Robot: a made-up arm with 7 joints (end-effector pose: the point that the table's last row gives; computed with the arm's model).
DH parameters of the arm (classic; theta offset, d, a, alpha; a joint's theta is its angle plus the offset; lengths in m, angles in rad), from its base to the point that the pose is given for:
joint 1: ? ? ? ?
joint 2: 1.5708 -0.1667 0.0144 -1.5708
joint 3: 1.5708 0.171 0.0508 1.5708
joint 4: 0 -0.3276 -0.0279 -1.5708
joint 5: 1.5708 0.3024 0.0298 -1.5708
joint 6: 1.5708 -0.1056 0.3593 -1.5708
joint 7: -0.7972 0 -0.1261 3.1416
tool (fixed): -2.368 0.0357 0 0
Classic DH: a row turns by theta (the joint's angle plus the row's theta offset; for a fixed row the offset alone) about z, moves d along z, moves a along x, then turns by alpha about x.
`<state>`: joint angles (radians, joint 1 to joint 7).
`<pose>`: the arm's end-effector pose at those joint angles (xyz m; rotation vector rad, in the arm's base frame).
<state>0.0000 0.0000 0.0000 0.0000 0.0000 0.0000 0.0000</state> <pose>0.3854 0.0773 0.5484 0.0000 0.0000 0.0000</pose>
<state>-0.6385 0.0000 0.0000 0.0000 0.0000 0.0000 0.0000</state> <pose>0.3555 -0.1676 0.5484 0.0000 0.0000 -0.6385</pose>
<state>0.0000 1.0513 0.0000 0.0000 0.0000 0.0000 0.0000</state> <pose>0.3854 0.5079 0.5332 -1.0513 0.0000 0.0000</pose>
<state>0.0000 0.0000 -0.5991 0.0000 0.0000 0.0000 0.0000</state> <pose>0.5690 0.0773 0.3566 0.0000 0.5991 0.0000</pose>
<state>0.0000 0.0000 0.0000 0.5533 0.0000 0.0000 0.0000</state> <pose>0.3440 -0.0063 0.5484 0.0000 0.0000 -0.5533</pose>
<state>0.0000 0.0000 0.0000 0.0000 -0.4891 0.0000 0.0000</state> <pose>0.3932 0.0773 0.4487 0.0000 0.4891 0.0000</pose>
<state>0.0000 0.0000 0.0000 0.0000 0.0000 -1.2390 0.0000</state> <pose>0.3854 -0.1393 0.7807 1.2390 0.0000 0.0000</pose>
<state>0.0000 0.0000 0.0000 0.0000 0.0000 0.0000 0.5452</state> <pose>0.3266 0.0433 0.5484 0.0000 0.0000 -0.5452</pose>
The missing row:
joint 1: 1.5708 0.1697 0.2795 -1.5708
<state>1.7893 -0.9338 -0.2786 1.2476 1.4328 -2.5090 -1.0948</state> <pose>0.4451 -0.1912 0.4729 -2.8057 0.9348 -1.0579</pose>
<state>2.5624 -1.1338 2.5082 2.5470 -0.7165 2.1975 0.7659</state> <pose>-0.4579 -0.3391 0.2763 -0.1175 1.7032 0.8369</pose>
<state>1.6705 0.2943 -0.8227 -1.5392 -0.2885 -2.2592 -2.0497</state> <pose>-0.3894 1.0801 0.0859 2.1783 1.8355 0.6652</pose>
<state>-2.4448 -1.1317 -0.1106 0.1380 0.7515 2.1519 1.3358</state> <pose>-0.3333 -0.1009 -0.2939 0.8758 -0.7786 1.5966</pose>
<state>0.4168 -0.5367 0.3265 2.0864 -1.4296 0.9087 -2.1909</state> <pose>0.2036 0.3819 0.4075 2.0455 -0.2291 1.1827</pose>
